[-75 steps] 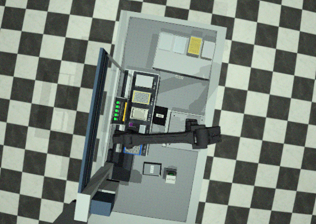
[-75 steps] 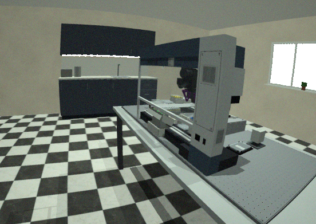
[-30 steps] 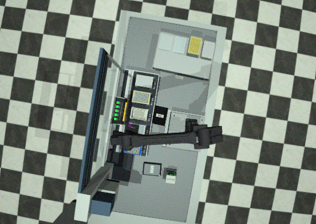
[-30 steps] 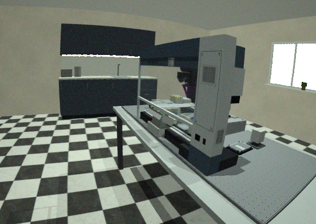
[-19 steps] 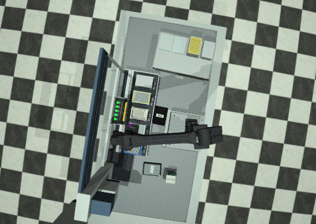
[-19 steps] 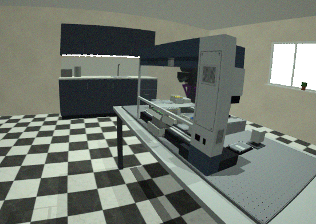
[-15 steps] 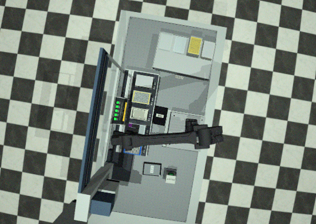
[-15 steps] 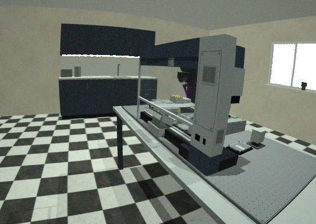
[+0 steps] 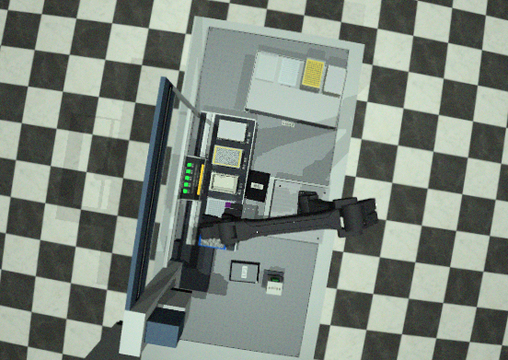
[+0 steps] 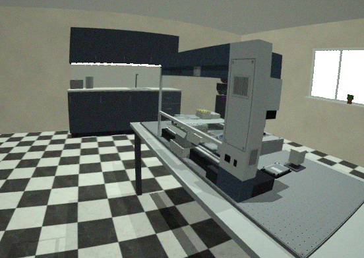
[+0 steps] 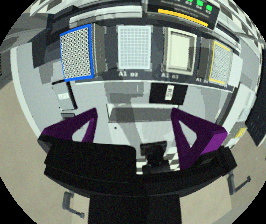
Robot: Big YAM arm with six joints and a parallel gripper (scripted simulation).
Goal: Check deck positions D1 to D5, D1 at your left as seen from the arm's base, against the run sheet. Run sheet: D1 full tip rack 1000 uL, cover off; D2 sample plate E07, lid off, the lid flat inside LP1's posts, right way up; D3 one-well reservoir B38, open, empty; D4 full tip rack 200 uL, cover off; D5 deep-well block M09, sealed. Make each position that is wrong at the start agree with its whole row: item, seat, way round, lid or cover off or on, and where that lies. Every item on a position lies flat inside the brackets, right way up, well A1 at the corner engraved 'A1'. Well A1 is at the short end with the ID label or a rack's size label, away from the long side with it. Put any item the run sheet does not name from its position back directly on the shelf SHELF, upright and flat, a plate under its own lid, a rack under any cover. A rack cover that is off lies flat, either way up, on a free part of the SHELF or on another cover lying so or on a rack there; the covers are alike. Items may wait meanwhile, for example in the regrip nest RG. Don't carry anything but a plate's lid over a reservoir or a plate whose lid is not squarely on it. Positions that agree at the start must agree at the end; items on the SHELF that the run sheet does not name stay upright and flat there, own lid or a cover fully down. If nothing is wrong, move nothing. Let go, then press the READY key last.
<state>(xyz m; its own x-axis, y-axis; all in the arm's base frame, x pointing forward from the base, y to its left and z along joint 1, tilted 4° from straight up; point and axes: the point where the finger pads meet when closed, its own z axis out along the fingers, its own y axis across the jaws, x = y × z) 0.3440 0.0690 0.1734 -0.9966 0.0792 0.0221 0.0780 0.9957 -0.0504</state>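
Right now my hand is 50 mm short of the clear rack cover, 250 mm to the left of it and 140 mm above it. Round my hand: cream reservoir 60 mm ahead, 130 mm to the right, 190 mm below; then blue-framed tip rack 80 mm ahead, 110 mm to the left, 140 mm below; then clear plate 70 mm ahead, 10 mm to the right, 200 mm below.
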